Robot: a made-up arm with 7 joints.
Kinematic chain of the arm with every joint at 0, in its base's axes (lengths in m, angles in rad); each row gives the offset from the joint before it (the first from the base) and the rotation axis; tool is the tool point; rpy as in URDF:
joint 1: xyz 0 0 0.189 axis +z
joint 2: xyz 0 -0.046 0.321 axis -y
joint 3: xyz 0 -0.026 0.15 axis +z
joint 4: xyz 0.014 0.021 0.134 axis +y
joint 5: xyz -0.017 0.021 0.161 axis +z
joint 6: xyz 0 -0.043 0.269 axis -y
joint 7: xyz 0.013 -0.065 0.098 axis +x
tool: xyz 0 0 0 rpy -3.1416 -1.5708 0
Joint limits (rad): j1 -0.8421..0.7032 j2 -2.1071..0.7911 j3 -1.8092..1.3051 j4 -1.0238..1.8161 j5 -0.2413..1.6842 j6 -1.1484..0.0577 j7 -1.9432..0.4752
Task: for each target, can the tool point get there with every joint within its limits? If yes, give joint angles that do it. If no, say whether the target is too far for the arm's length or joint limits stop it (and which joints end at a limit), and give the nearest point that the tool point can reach.
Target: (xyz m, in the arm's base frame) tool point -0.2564 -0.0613 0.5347
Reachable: no: joint limits stop it (at a limit: joint 1, joint 3, joint 4, joint 6) | nearest point -0.4592 -0.2141 0.5389 | short by 0.254 m
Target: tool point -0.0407 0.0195 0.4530
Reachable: no: joint limits stop it (at a limit: joint 1, joint 2, joint 4, joint 6) | nearest point -0.2429 0.1992 0.3148 | short by 0.304 m
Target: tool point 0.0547 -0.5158 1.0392
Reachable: yes | joints 0.1672 0.3033 -1.5305 0.8777 1.4313 -0.8716 -0.2265
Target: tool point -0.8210 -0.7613 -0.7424
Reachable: no: too far | nearest point -0.2267 -0.4196 -0.0319 | short by 0.987 m
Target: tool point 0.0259 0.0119 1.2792
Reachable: yes | joints -0.1387 0.2594 0.4788 0.2637 0.4410 -0.7152 -0.8041
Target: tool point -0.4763 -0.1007 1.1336
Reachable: yes | joints -0.3403 0.3352 0.5424 -0.6361 0.1172 -0.4143 0.1375
